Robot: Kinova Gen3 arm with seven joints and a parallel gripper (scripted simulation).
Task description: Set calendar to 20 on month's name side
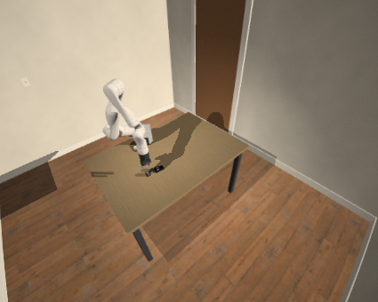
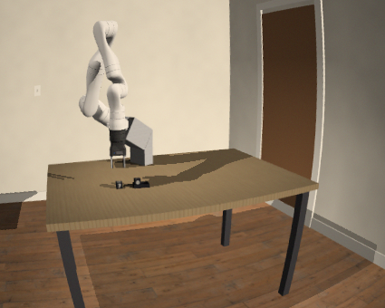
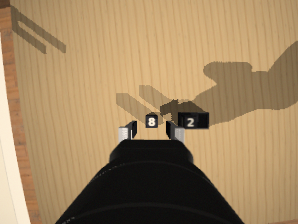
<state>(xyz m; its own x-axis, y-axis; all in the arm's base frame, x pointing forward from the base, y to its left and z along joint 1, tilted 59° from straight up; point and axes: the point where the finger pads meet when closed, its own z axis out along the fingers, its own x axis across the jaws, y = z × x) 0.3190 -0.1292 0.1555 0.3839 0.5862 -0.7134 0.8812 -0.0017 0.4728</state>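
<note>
My gripper is now 40 mm short of the dark tray, 100 mm to the right of it and 110 mm above it. Also, from my hand: dark cube: 100 mm below.
</note>
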